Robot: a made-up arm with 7 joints. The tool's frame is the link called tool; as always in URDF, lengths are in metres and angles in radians. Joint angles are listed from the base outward.
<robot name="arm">
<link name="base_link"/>
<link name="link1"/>
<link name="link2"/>
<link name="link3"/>
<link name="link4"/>
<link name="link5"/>
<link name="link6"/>
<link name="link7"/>
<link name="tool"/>
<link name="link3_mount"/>
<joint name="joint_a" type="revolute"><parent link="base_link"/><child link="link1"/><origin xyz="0 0 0.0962"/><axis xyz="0 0 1"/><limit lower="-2.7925" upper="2.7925"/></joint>
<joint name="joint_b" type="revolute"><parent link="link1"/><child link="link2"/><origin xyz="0 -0.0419 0.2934" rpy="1.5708 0 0"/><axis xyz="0 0 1"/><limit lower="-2.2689" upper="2.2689"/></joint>
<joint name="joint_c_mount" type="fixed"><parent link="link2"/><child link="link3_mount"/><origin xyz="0 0.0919 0.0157"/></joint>
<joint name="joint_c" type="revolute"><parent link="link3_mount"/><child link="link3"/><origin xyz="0 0.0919 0.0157" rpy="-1.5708 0 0"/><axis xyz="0 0 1"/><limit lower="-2.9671" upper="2.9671"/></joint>
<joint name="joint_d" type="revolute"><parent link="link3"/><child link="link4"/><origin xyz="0.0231 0.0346 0.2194" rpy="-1.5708 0 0"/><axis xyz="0 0 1"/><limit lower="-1.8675" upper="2.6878"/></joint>
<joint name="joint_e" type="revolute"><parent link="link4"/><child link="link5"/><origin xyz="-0.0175 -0.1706 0.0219" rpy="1.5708 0 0"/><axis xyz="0 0 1"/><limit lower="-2.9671" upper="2.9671"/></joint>
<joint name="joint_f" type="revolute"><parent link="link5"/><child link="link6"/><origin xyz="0 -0.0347 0.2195" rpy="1.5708 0 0"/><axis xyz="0 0 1"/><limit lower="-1.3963" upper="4.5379"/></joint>
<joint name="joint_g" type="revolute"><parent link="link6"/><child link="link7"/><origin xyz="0.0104 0.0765 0.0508" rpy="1.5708 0 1.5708"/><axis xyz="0 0 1"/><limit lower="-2.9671" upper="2.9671"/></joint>
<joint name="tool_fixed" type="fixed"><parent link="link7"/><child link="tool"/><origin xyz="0 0 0"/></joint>
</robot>
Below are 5 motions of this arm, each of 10 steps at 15 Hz.
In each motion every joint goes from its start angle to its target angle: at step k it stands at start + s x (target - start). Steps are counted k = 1, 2, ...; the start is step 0. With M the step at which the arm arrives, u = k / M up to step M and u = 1 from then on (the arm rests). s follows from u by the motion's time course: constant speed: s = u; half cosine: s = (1 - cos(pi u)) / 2; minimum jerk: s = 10 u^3 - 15 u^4 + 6 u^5.
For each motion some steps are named. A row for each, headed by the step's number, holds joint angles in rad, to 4 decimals.
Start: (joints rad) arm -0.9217 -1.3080 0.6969 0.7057 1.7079 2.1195 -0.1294
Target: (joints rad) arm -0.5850 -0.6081 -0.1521 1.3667 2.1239 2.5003 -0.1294
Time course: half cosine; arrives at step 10
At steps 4, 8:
4: -0.8054 -1.0662 0.4036 0.9341 1.8516 2.2511 -0.1294
8: -0.6172 -0.6749 -0.0710 1.3036 2.0842 2.4639 -0.1294

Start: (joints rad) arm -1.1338 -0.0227 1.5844 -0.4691 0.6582 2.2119 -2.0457
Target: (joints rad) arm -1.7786 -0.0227 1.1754 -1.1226 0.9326 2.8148 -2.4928
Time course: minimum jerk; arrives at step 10
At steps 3, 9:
3: -1.2390 -0.0227 1.5177 -0.5757 0.7029 2.3102 -2.1186
9: -1.7731 -0.0227 1.1789 -1.1170 0.9303 2.8096 -2.4890

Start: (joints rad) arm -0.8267 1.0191 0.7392 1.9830 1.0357 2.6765 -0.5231
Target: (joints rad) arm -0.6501 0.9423 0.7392 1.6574 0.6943 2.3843 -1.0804
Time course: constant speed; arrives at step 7
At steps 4, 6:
4: -0.7258 0.9752 0.7392 1.7969 0.8406 2.5095 -0.8416
6: -0.6753 0.9533 0.7392 1.7039 0.7431 2.4260 -1.0008

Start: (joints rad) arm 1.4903 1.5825 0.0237 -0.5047 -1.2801 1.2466 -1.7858
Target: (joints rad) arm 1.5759 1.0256 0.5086 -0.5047 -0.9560 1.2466 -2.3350
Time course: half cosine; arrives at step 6
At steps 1, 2, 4, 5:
1: 1.4960 1.5452 0.0562 -0.5047 -1.2584 1.2466 -1.8226
2: 1.5117 1.4433 0.1449 -0.5047 -1.1991 1.2466 -1.9231
4: 1.5545 1.1648 0.3874 -0.5047 -1.0370 1.2466 -2.1977
5: 1.5702 1.0629 0.4761 -0.5047 -0.9777 1.2466 -2.2982

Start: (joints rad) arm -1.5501 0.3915 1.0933 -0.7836 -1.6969 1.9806 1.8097
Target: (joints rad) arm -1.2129 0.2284 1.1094 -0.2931 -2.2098 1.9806 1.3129
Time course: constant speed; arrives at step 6
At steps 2, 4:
2: -1.4377 0.3371 1.0987 -0.6201 -1.8679 1.9806 1.6441
4: -1.3253 0.2828 1.1040 -0.4566 -2.0388 1.9806 1.4785

